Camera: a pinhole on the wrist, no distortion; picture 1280 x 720 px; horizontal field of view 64.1 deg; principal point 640.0 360.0 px. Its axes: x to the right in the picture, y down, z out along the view. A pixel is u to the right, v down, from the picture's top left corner.
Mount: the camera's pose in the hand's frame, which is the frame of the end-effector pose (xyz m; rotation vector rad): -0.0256 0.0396 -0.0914 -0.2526 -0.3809 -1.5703
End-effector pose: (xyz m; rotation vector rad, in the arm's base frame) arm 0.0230 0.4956 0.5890 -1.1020 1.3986 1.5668
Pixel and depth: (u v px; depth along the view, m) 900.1 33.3 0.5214
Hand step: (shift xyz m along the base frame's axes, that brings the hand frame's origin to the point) -0.0824 0.4090 0.2771
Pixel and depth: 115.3 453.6 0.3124
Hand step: -0.2988 0.0967 0.1245
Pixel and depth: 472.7 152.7 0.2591
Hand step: -0.1495 0.1035 0.1561
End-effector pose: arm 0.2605 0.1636 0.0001 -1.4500 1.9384 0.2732
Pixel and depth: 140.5 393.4 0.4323
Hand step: -0.2718 0.2912 -0.2352
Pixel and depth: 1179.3 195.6 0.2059
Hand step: 0.0466 0.1413 -0.0564
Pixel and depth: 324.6 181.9 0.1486
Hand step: -0.1090 0.1093 -0.0120
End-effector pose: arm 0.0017 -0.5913 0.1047 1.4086 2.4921 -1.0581
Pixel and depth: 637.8 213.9 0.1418
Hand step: 0.0980 -0.0309 -0.0558
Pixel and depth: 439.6 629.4 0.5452
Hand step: 0.1351 -0.0537 -0.5020
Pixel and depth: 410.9 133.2 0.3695
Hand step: 0.2285 -0.1336 -0.2426
